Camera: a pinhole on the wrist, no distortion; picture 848 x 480 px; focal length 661.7 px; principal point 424.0 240.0 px. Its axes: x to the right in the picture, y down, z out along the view. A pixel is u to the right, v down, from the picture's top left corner.
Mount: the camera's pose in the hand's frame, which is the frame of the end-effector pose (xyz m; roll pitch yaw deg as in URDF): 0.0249 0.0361 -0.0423 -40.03 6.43 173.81
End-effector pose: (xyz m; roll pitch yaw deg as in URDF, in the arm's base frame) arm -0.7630 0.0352 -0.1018 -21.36 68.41 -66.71
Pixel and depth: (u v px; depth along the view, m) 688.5 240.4 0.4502
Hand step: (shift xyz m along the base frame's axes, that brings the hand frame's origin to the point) -0.0078 -0.2624 0.3334
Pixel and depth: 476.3 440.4 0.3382
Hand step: -0.0913 -0.2487 0.1352
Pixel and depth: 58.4 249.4 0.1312
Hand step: 0.0145 -0.1056 -0.0413
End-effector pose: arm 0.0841 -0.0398 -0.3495 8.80 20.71 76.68
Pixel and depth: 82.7 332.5 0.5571
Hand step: 0.5163 0.1991 0.2000
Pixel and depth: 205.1 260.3 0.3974
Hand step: 0.3070 0.0996 0.1798
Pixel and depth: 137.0 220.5 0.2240
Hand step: 0.1562 0.0913 0.0861
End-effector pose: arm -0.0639 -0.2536 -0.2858 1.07 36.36 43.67
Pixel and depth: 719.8 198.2 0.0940
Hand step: 0.0040 -0.0164 0.0410
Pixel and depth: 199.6 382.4 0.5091
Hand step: 0.4617 -0.1024 0.1627
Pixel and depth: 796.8 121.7 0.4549
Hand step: 0.0806 -0.1534 0.4375
